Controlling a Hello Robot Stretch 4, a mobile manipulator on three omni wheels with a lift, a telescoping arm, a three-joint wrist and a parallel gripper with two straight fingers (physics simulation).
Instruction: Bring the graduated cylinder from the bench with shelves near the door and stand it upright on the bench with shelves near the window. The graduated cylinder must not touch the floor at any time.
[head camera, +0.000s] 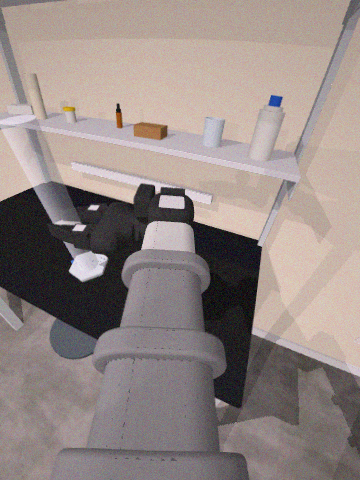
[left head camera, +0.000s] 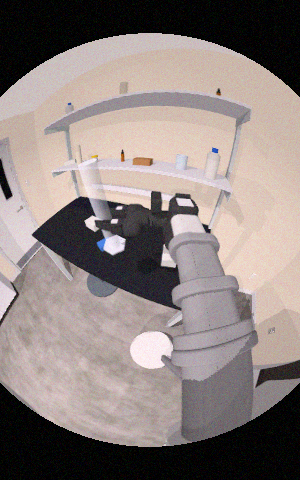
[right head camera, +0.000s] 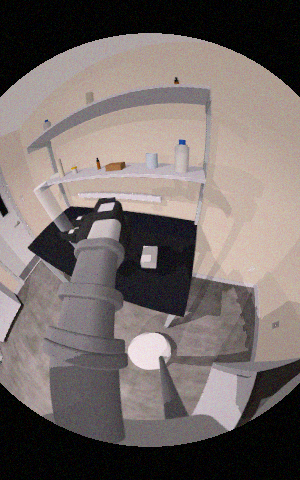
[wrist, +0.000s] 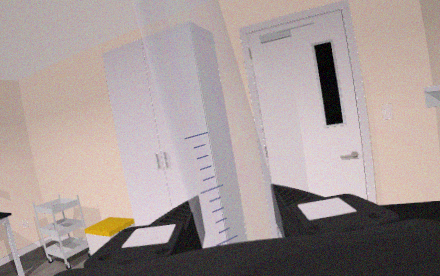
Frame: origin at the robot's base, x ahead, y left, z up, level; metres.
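Seen in the pictures: gripper, fingertip midpoint: (head camera: 55, 222) (left head camera: 96, 218) (right head camera: 62, 229) (wrist: 237, 208); robot's base, origin of the base link: (left head camera: 150, 348) (right head camera: 150, 349).
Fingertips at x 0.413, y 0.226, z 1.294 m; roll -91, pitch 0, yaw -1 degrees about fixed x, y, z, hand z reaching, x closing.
Offsets run from my fingertips to a thing's top centre. "spot": to the spot under its first point. Level surfaces: height alone.
The graduated cylinder {dx -0.003, dy -0.023, dz +0.184 m} (head camera: 41, 175) (left head camera: 97, 192) (right head camera: 53, 207) (wrist: 200, 125) is a tall, clear tube with blue marks and a white hexagonal foot. My gripper (head camera: 65, 220) (left head camera: 104, 216) (right head camera: 70, 225) (wrist: 237, 208) is shut on its tube, in the lower part above the foot. The cylinder stands roughly upright in the fingers, foot down. Its foot is over the left part of the black bench top {dz -0.407 m} (head camera: 25, 250) (left head camera: 60, 225) (right head camera: 165, 295); whether it touches is hard to tell. The tube's top reaches about the height of the lower shelf {dz +0.050 m} (head camera: 185, 140) (left head camera: 195, 176) (right head camera: 135, 172), near its left end.
A blue block {dx +0.247, dy +0.117, dz -0.367 m} (left head camera: 101, 244) is partly hidden behind the foot, with a white block {dx +0.458, dy +0.267, dz -0.349 m} (left head camera: 92, 223) near the fingers. Another white block {dx +0.156, dy -0.298, dz -0.349 m} (right head camera: 149, 257) lies right of my arm. Bottles, a beaker {spot: dx +0.447, dy -0.349, dz +0.100 m} (head camera: 213, 132) and a brown box {spot: dx +0.503, dy -0.125, dz +0.075 m} (head camera: 150, 131) stand on the shelf. A door (wrist: 305, 100) is beyond.
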